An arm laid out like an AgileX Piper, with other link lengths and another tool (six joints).
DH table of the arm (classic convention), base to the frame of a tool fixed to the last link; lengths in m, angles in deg. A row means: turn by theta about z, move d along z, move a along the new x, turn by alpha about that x. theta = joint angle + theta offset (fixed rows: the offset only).
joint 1: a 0; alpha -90; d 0.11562; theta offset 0
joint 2: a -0.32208; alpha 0; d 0; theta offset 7.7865
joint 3: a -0.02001; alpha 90; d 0; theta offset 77.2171
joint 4: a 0; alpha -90; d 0.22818; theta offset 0
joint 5: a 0; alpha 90; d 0; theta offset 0
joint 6: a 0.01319; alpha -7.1; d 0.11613; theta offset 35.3
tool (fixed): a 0; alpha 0; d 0.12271; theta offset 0
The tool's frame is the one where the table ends.
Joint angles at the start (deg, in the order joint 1, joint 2, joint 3, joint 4, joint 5, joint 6):
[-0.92 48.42 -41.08 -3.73 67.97 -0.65]
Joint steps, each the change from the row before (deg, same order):
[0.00 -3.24 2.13 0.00 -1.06 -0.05]
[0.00 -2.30 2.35 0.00 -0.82 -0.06]
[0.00 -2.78 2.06 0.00 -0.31 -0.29]
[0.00 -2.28 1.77 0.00 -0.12 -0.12]
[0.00 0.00 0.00 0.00 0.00 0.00]
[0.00 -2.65 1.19 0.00 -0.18 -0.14]
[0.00 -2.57 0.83 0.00 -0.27 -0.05]
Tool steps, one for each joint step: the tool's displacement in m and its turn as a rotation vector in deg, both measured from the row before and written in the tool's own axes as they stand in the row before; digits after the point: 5 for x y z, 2 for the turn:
[0.00615 -0.00391 0.00011 -1.21 -1.79 -0.21]
[0.00796 -0.00526 0.00319 -0.44 -0.62 -0.14]
[0.00826 -0.00542 0.00146 -0.57 -0.82 -0.35]
[0.00751 -0.00491 0.00178 -0.34 -0.51 -0.15]
[0.00000 0.00000 0.00000 0.00 0.00 0.00]
[0.00440 -0.00277 -0.00046 -0.88 -1.36 -0.22]
[0.00232 -0.00137 -0.00132 -1.08 -1.68 -0.16]

